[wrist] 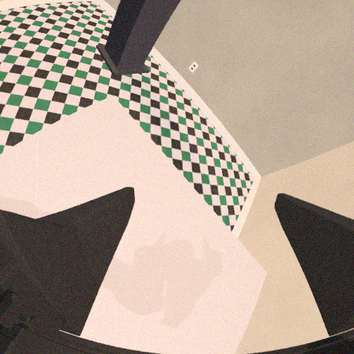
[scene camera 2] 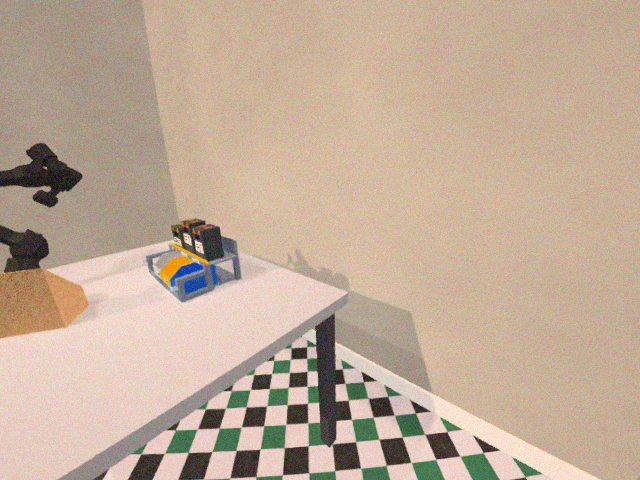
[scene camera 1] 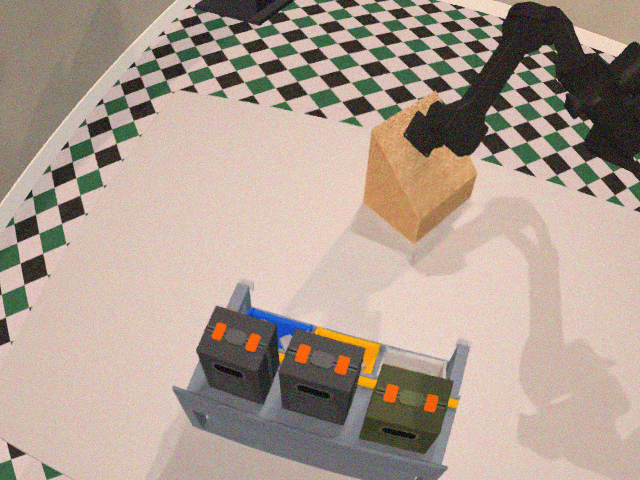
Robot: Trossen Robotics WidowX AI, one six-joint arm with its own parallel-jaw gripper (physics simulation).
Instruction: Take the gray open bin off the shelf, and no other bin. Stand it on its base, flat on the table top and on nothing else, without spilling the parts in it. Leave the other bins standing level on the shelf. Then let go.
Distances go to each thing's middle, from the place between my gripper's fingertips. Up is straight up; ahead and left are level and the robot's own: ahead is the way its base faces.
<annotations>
My hand is 340 mm short of the gray open bin (scene camera 1: 393, 357), 310 mm above it and 230 mm to the left of it. Also, from my hand: yellow bin (scene camera 1: 372, 349) (370 mm ahead, 340 mm to the right, 310 mm below); then olive case (scene camera 1: 428, 425) (430 mm ahead, 210 mm to the right, 200 mm below).
</annotations>
